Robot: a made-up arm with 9 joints. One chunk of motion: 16 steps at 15 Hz.
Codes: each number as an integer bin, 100 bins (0 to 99) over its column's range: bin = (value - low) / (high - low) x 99, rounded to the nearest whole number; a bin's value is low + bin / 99 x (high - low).
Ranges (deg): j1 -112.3..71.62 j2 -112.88..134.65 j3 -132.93..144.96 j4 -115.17..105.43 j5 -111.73..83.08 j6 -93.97..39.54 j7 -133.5..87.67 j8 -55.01..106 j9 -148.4..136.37
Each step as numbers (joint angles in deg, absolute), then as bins.
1 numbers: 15.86 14.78 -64.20 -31.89 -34.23 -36.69 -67.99 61.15 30.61
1 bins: 69 51 24 37 39 42 29 71 62
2 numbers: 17.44 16.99 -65.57 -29.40 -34.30 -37.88 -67.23 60.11 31.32
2 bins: 70 52 24 38 39 42 30 71 62
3 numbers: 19.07 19.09 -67.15 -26.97 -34.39 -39.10 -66.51 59.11 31.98
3 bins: 71 53 23 40 39 41 30 70 63
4 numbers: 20.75 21.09 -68.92 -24.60 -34.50 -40.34 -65.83 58.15 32.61
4 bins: 72 54 23 41 39 40 30 70 63
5 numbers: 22.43 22.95 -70.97 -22.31 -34.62 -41.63 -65.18 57.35 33.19
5 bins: 73 54 22 42 39 39 31 69 63
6 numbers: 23.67 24.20 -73.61 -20.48 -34.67 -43.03 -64.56 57.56 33.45
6 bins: 73 55 21 42 39 38 31 69 63
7 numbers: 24.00 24.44 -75.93 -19.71 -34.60 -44.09 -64.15 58.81 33.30
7 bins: 73 55 20 43 39 37 31 70 63
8 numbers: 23.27 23.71 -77.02 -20.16 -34.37 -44.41 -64.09 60.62 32.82
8 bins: 73 55 20 43 39 37 31 71 63
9 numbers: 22.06 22.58 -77.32 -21.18 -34.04 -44.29 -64.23 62.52 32.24
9 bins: 72 54 20 42 39 37 31 72 63
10 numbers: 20.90 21.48 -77.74 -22.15 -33.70 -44.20 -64.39 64.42 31.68
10 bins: 72 54 20 42 40 37 31 73 63
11 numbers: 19.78 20.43 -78.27 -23.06 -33.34 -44.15 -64.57 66.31 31.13
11 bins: 71 53 19 41 40 37 31 75 62
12 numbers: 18.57 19.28 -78.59 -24.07 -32.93 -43.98 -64.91 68.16 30.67
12 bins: 70 53 19 41 40 37 31 76 62
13 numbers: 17.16 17.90 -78.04 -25.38 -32.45 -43.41 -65.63 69.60 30.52
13 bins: 70 52 20 40 40 37 30 77 62
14 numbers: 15.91 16.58 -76.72 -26.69 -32.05 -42.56 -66.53 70.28 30.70
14 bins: 69 52 20 40 40 38 30 77 62
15 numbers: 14.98 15.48 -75.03 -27.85 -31.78 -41.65 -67.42 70.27 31.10
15 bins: 69 51 21 39 41 39 30 77 62
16 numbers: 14.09 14.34 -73.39 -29.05 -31.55 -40.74 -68.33 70.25 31.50
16 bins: 68 51 21 39 41 39 29 77 63
